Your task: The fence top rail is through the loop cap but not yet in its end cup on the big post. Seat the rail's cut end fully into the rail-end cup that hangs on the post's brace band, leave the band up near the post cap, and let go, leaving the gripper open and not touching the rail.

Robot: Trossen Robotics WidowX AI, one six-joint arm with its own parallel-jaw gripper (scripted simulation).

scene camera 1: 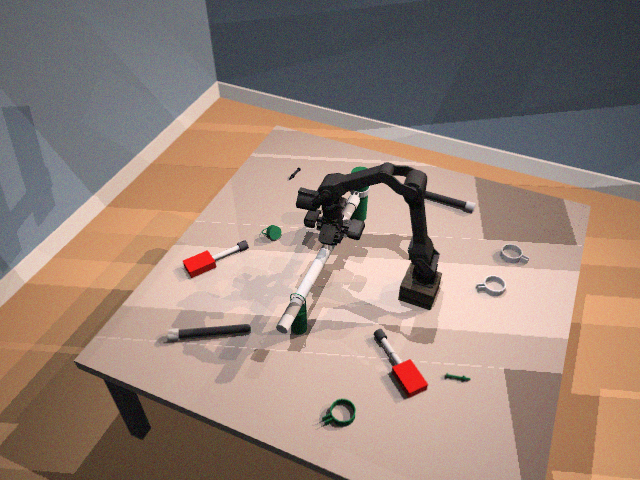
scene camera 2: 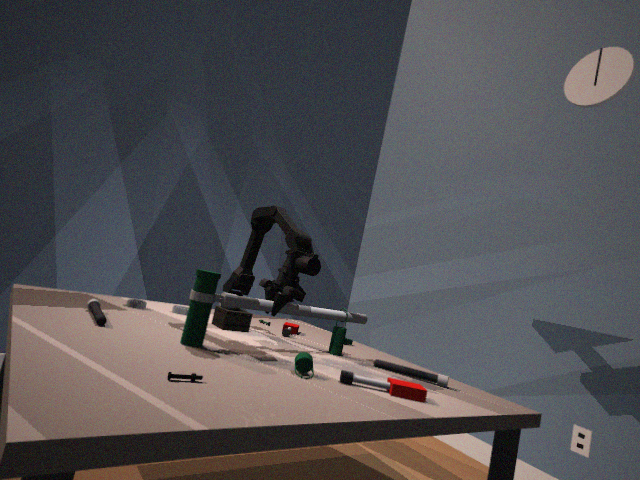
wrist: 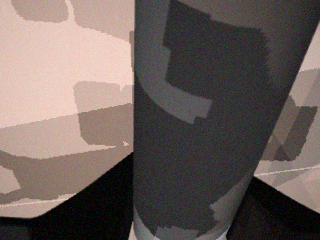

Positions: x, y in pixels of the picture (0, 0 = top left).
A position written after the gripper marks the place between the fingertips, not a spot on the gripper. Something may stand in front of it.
Scene:
The gripper shows in scene camera 1 [336, 237], in scene camera 2 [269, 314] and in the wrist view [176, 163]. A top rail shows in scene camera 1 [307, 283], in scene camera 2 and in the wrist view. One and the same spot on the top rail: [wrist: 208, 89] is [scene camera 2: 289, 303].

